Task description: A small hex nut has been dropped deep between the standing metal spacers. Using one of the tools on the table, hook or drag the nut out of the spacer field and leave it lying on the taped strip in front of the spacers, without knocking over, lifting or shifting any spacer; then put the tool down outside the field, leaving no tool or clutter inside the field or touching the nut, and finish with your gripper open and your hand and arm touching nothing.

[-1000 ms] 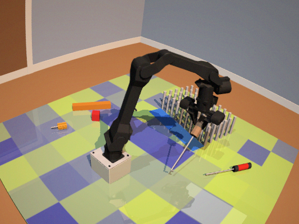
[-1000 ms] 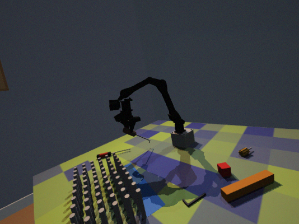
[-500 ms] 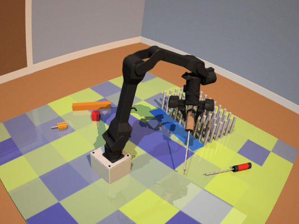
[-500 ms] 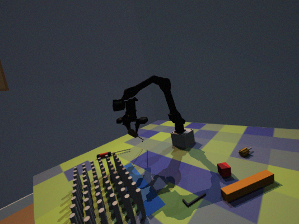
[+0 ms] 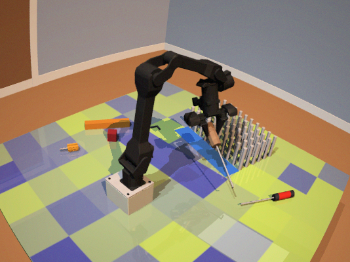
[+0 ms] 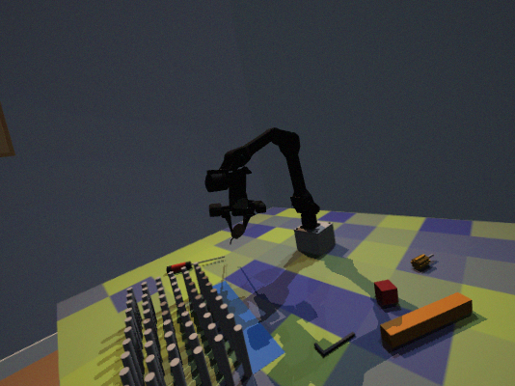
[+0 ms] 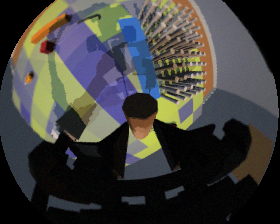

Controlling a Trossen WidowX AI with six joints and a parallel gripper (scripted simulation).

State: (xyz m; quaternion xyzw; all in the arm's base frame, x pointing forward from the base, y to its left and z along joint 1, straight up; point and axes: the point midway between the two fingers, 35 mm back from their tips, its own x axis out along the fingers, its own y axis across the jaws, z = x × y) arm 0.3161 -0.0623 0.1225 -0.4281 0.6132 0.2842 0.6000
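The blue taped strip lies 18 cm below my gripper tip, 13 cm ahead of it and 10 cm to the left of it. Also, from my gripper tip: wooden-handled tool (9 cm to the right, 5 cm below, 3 cm behind); red cube (41 cm to the left, 16 cm below, 13 cm behind); black hex key (36 cm to the left, 18 cm below, 8 cm ahead).
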